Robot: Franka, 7 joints.
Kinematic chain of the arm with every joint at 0, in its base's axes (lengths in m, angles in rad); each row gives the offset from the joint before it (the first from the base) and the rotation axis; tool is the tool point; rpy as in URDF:
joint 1: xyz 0 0 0.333 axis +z
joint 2: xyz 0 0 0 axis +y
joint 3: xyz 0 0 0.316 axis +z
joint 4: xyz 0.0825 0 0 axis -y
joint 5: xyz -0.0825 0 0.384 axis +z
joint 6: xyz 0 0 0 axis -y
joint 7: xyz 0.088 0 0 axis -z
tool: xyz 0 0 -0.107 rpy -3.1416 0 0
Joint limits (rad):
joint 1: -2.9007..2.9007
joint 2: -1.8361..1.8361
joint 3: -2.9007..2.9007
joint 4: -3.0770..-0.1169
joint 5: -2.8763..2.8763
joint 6: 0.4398..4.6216
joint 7: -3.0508..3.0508
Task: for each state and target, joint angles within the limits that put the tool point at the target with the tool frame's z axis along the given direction. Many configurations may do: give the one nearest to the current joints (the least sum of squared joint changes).
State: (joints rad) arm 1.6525 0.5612 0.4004 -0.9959 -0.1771 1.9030 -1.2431
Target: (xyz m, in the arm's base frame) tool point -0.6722 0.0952 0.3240 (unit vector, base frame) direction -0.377 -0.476 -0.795
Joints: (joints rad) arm 2.1529 0.7287 0.9806 -1.8022 -0.0018 2.5698 -1.2431
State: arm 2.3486 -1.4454 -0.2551 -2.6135 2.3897 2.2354 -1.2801
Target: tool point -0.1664 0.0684 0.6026 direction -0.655 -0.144 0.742
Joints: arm 2.5964 -1.5805 0.0370 -2.9919 2.5668 2.2135 -1.2801
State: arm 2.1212 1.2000 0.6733 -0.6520 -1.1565 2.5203 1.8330
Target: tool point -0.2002 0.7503 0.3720 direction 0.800 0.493 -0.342
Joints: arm 1.8436 0.8069 0.1410 -1.1333 -1.3947 1.8198 1.8330
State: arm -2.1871 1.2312 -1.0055 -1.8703 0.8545 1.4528 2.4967
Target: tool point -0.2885 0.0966 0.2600 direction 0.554 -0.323 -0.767
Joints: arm -1.7547 1.2819 -1.7060 -2.6293 0.8512 1.2280 2.4967
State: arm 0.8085 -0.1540 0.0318 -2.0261 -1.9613 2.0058 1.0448
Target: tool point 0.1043 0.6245 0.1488 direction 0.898 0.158 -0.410
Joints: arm 1.2243 0.7378 0.3137 -1.8112 -1.6578 1.9044 1.0448
